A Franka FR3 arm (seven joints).
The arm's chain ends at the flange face. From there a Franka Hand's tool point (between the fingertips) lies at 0.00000 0.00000 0.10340 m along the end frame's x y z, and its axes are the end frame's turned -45 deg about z.
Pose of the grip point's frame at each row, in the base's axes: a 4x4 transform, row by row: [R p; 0 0 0 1], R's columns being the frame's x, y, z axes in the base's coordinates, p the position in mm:
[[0.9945 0.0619 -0.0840 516.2], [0.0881 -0.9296 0.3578 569.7], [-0.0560 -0.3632 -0.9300 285.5], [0 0 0 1]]
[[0.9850 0.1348 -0.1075 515.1], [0.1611 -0.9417 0.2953 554.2], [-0.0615 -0.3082 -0.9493 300.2], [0 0 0 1]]
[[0.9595 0.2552 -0.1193 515.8], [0.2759 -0.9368 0.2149 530.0], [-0.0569 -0.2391 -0.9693 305.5], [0 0 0 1]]
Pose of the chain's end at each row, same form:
[[0.7470 -0.6594 -0.0840 524.9], [-0.5950 -0.7196 0.3578 532.7], [-0.2964 -0.2172 -0.9300 381.7], [0 0 0 1]]
[[0.7918 -0.6012 -0.1075 526.2], [-0.5520 -0.7798 0.2953 523.7], [-0.2614 -0.1744 -0.9493 398.4], [0 0 0 1]]
[[0.8589 -0.4980 -0.1193 528.1], [-0.4673 -0.8575 0.2149 507.8], [-0.2093 -0.1288 -0.9693 405.7], [0 0 0 1]]

